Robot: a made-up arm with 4 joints.
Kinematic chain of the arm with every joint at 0, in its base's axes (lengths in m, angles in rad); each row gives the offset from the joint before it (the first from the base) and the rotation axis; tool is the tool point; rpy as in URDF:
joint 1: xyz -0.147 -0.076 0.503 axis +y
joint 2: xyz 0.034 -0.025 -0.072 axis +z
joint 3: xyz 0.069 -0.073 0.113 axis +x
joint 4: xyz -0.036 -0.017 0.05 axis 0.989 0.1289 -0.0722
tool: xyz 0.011 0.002 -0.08 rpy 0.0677 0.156 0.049
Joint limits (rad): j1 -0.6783..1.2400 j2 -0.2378..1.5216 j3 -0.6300..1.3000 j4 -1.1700..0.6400
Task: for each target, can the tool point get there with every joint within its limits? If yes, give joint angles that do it. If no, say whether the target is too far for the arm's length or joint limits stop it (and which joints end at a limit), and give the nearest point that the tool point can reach.
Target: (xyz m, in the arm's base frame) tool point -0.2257 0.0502 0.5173
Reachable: no: joint limits stop it (at a limit: joint 1, joint 2, joint 4) | nearest point -0.1174 -0.0639 0.5847 | short by 0.171 m
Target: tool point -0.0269 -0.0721 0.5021
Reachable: yes | joints 0.0516 1.3799 0.4379 -0.0709
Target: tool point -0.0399 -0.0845 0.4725
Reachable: yes | joints 0.3983 1.2403 -0.3701 0.4004
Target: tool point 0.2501 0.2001 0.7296
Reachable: no: too far | nearest point 0.0317 -0.0518 0.6050 | short by 0.356 m
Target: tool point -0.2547 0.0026 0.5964
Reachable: no: joint limits stop it (at a limit: joint 1, joint 2, joint 4) | nearest point -0.1227 -0.0642 0.6014 | short by 0.148 m
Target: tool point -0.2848 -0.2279 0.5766
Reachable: no: joint limits stop it (at a limit: joint 1, joint 2, joint 3, joint 4) | nearest point -0.1687 -0.2436 0.6222 | short by 0.126 m
